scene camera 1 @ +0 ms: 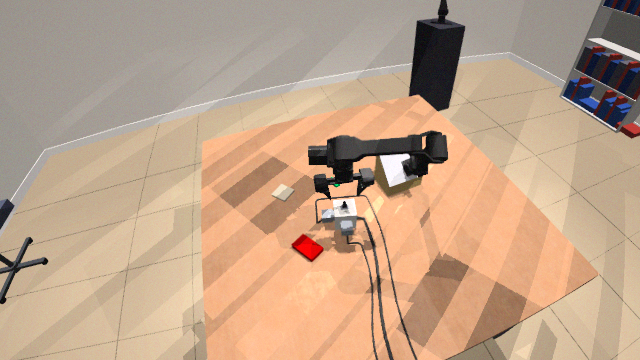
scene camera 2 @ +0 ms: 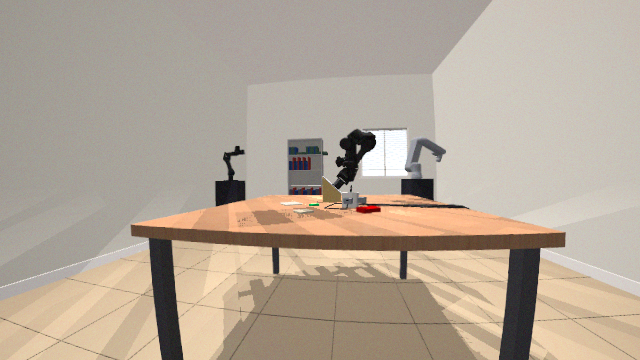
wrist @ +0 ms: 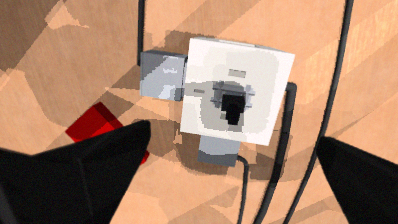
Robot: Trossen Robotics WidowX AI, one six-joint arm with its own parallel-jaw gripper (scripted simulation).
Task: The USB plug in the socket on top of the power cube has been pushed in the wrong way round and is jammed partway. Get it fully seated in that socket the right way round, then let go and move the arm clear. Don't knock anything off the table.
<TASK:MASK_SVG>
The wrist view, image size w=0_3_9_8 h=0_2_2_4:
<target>gripper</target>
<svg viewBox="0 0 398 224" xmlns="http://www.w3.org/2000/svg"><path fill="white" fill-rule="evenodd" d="M322 136L316 148L316 155L322 167L324 177L331 187L335 199L337 199L348 224L398 224L398 164L376 154L368 153L334 137ZM150 121L141 120L80 142L76 141L34 155L0 147L0 224L110 224L143 160L151 138Z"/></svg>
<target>red block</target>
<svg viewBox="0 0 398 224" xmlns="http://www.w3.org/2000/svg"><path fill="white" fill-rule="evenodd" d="M147 150L140 165L145 163L150 155ZM123 124L102 102L98 102L91 106L65 133L70 139L80 142L121 128Z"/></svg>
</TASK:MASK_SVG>
